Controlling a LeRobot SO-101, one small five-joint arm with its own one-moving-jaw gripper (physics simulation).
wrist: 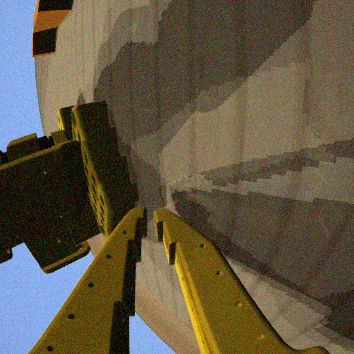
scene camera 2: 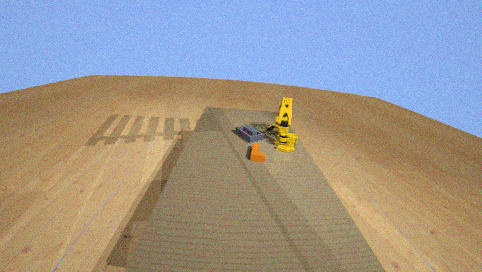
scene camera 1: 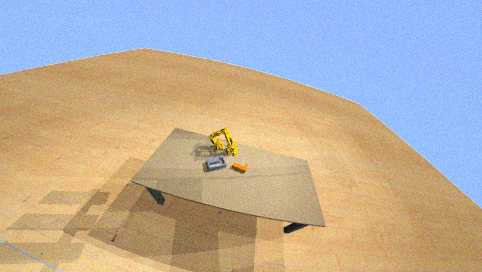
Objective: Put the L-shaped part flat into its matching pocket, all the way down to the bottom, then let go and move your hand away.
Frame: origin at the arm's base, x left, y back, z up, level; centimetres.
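Where they show: hand at its tool point: (wrist: 145, 218) (scene camera 1: 223, 148); arm's base at its link origin: (wrist: 92, 138) (scene camera 2: 280, 146) (scene camera 1: 231, 153).
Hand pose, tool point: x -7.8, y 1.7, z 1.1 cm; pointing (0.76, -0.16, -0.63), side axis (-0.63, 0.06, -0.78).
Each offset is from my tool point to the top centre of the thing. "spot": to the spot under its first point. Level surfaces: height alone.
The orange L-shaped part {dx +17.0, dy -14.3, dz +1.9 cm} (scene camera 1: 240, 167) (scene camera 2: 257, 156) lies flat on the table, beside the grey pocket block {dx -1.9, dy -17.3, dz +2.6 cm} (scene camera 1: 217, 167) (scene camera 2: 255, 138) and apart from it. A piece of orange with dark faces, probably the part {spot: dx +15.7, dy -14.1, dz +0.0 cm} (wrist: 52, 21), shows at the top left edge of the wrist view. The block stands to the left of the part in scene camera 1, and its recess shows no orange in it. My gripper (scene camera 1: 219, 149) (scene camera 2: 270, 129) (wrist: 150, 214) is shut and empty, with a narrow slit between the tips. It hangs near the arm's base, behind the block in scene camera 1, away from the part.
The yellow arm's base (scene camera 1: 233, 150) (scene camera 2: 286, 147) stands near the table's back edge in scene camera 1. The table {dz -1.1 cm} (scene camera 1: 270, 192) (scene camera 2: 215, 225) extends far beyond the part. In the wrist view, the arm's dark yellow body (wrist: 50, 185) is close left of the jaws, and shadows cross the table.
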